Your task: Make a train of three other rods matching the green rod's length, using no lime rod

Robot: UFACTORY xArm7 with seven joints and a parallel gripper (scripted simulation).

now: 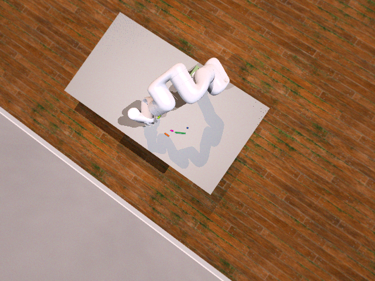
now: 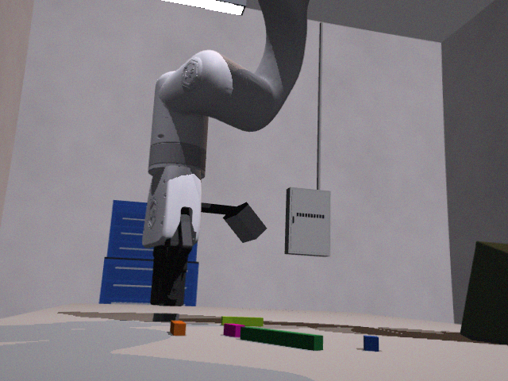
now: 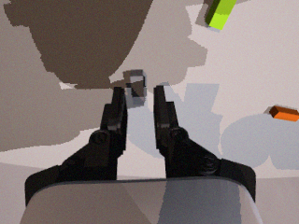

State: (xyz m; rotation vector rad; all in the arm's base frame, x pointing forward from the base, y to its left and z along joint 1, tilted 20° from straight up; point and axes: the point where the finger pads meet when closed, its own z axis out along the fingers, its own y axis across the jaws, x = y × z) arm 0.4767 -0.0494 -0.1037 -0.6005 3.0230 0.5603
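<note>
My hand is 30 mm above the grey rod. From my hand the other things lie so: orange rod 20 mm behind, 170 mm to the left, 30 mm below; then lime rod 90 mm behind, 30 mm to the left, 30 mm below; then magenta rod 80 mm behind, 180 mm to the left, 30 mm below.
</note>
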